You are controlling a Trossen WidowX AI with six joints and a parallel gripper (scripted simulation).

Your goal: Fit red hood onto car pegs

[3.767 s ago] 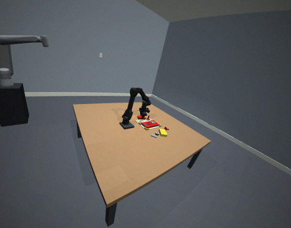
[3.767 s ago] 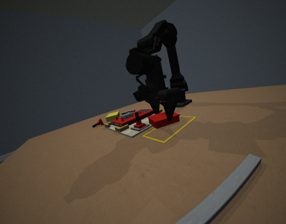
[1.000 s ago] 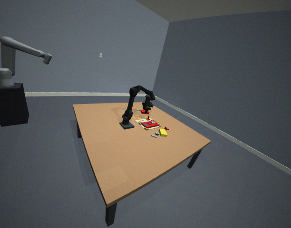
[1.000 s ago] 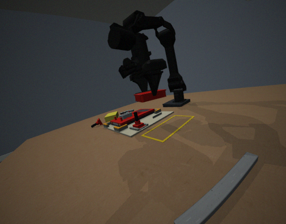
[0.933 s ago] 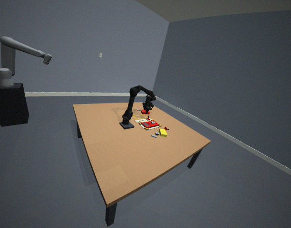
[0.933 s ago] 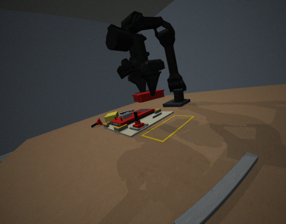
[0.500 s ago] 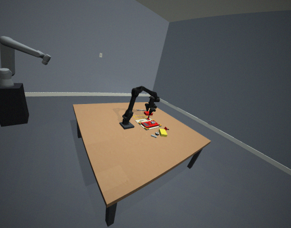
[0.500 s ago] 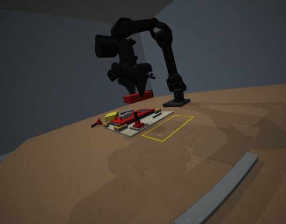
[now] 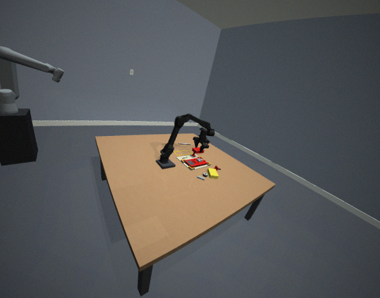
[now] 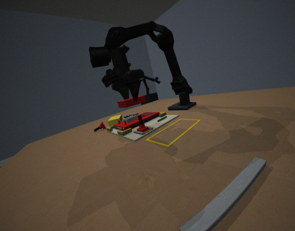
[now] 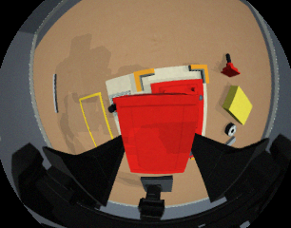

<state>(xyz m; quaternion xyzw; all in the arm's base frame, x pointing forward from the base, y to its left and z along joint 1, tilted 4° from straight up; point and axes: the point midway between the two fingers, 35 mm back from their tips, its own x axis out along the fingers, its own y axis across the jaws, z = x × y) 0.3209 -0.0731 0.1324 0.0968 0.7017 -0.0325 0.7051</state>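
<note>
My gripper tip is now 3 cm past the pale jig plate, 2 cm to the left of it and 10 cm above it. The rest, counted from my gripper tip: grey strip (15 cm ahead, 34 cm to the left, 10 cm below); then yellow block (3 cm behind, 24 cm to the right, 9 cm below); then red hood (1 cm above).
</note>
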